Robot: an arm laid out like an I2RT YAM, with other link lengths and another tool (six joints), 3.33 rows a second.
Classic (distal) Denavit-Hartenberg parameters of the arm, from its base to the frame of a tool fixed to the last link. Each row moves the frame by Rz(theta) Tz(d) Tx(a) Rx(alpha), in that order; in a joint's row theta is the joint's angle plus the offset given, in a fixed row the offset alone. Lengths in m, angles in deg.
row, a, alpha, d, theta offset
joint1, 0.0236, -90, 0.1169, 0
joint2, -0.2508, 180, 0, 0
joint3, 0.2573, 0, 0, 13.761
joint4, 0.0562, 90, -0.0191, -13.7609
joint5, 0, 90, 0.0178, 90
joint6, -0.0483, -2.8, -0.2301, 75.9
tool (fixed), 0, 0, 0.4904, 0
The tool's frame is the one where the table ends.
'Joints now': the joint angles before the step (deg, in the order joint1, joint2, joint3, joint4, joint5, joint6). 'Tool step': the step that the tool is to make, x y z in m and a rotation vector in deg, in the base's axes. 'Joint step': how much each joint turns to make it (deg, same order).
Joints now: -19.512, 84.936, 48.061, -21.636, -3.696, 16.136
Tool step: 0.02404, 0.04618, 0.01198, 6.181, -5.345, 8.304
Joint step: 0.258, 1.733, 0.022, 4.286, -10.750, -2.678
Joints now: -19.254, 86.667, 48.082, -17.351, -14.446, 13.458
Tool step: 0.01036, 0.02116, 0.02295, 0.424, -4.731, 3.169
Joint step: 1.714, -2.409, -1.095, 3.027, -2.389, -0.057
